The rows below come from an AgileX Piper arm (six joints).
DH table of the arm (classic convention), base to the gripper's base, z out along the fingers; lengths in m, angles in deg. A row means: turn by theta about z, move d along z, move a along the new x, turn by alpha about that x. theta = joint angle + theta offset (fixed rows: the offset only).
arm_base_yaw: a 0; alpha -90; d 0.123; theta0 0
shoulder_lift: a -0.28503; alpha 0; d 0; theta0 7.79
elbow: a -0.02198; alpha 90; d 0; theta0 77.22
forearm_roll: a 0; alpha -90; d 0.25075; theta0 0
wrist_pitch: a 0; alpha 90; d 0; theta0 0
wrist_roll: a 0; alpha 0; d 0.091; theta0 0
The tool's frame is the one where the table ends.
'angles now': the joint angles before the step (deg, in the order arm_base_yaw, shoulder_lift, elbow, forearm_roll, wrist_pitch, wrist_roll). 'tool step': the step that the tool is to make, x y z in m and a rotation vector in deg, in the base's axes. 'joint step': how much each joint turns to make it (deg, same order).
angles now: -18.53, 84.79, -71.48, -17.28, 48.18, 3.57
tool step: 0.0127, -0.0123, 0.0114, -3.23, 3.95, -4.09
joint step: 0.27, 4.19, -7.27, -5.78, 7.12, 3.23
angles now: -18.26, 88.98, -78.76, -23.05, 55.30, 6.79
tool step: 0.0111, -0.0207, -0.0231, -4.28, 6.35, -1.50
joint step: -1.36, 5.05, -0.68, -6.53, 0.64, 0.87
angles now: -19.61, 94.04, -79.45, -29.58, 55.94, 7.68
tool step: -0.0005, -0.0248, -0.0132, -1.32, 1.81, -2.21
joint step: -3.52, 2.61, -0.17, -1.98, -1.54, -0.21
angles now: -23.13, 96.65, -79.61, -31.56, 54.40, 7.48
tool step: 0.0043, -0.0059, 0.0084, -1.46, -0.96, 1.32
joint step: -0.61, 0.57, -2.28, -0.17, -0.69, -1.95
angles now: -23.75, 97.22, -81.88, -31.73, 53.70, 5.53
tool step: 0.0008, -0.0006, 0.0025, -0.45, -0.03, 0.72
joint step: -0.05, 0.01, -0.49, 0.00, -0.13, -0.90
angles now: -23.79, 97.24, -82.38, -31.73, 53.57, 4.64
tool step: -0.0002, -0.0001, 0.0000, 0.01, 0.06, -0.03
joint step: -0.02, -0.01, 0.01, 0.01, 0.06, -0.03
